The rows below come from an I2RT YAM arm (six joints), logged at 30 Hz.
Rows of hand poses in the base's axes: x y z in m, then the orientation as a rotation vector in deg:
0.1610 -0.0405 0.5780 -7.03 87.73 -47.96
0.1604 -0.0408 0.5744 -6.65 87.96 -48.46
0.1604 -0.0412 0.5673 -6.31 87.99 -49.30
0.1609 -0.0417 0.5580 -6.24 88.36 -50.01
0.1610 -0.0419 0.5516 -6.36 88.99 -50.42
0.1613 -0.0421 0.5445 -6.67 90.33 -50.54
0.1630 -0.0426 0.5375 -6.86 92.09 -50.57
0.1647 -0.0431 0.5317 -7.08 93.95 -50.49
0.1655 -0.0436 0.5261 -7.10 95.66 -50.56
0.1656 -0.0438 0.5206 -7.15 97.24 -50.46
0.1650 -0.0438 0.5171 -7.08 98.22 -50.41
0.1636 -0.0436 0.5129 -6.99 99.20 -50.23
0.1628 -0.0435 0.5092 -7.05 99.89 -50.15
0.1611 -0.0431 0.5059 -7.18 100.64 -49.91
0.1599 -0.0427 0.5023 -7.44 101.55 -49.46
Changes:
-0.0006 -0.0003 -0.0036 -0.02 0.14 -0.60
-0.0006 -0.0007 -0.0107 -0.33 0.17 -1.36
-0.0001 -0.0012 -0.0200 -0.60 0.58 -1.96
0.0000 -0.0014 -0.0264 -0.73 1.24 -2.30
0.0003 -0.0016 -0.0335 -0.58 2.57 -2.51
0.0020 -0.0021 -0.0405 -0.20 4.21 -2.83
0.0037 -0.0026 -0.0463 0.27 5.94 -3.08
0.0045 -0.0031 -0.0519 0.70 7.49 -3.52
0.0046 -0.0033 -0.0574 1.18 8.92 -3.81
0.0040 -0.0033 -0.0609 1.52 9.76 -4.05
0.0026 -0.0031 -0.0651 1.95 10.59 -4.22
0.0018 -0.0030 -0.0688 2.16 11.22 -4.30
0.0001 -0.0026 -0.0721 2.43 11.91 -4.26
-0.0011 -0.0022 -0.0757 2.81 12.75 -4.05

